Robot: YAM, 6 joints.
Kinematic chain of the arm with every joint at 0, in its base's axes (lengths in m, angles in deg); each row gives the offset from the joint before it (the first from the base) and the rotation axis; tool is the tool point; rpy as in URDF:
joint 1: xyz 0 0 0.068 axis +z
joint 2: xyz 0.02 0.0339 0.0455 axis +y
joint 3: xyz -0.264 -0.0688 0 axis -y
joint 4: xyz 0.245 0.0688 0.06 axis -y
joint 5: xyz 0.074 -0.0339 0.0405 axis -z
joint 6: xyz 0.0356 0 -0.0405 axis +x
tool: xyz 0 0 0 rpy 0 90 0
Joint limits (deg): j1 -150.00..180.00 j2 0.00..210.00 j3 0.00..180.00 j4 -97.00..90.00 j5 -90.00..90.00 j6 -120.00..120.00
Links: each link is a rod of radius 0.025 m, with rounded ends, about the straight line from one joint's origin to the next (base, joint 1, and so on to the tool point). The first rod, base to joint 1, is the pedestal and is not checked.
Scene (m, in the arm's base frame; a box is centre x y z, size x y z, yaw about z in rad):
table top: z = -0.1
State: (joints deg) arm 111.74 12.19 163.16 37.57 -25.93 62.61
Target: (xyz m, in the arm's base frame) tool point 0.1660 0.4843 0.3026
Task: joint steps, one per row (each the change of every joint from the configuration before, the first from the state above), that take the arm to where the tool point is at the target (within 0.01 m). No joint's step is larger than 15 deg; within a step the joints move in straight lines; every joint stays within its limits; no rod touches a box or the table.
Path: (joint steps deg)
1: -5.27 13.56 -7.95 -2.44 0.49 0.00
2: -5.27 13.57 -7.94 -2.44 0.49 0.00
3: -5.27 13.56 -7.95 -2.44 0.49 0.00
4: -5.27 13.56 -7.94 -2.44 0.50 0.00
5: -5.27 13.56 -7.95 -2.44 0.49 0.00
6: -5.26 13.57 -7.95 -2.44 0.49 0.00
7: -5.27 13.56 -7.94 -2.44 0.49 0.00
8: -5.27 13.56 -7.95 -2.44 0.49 0.00

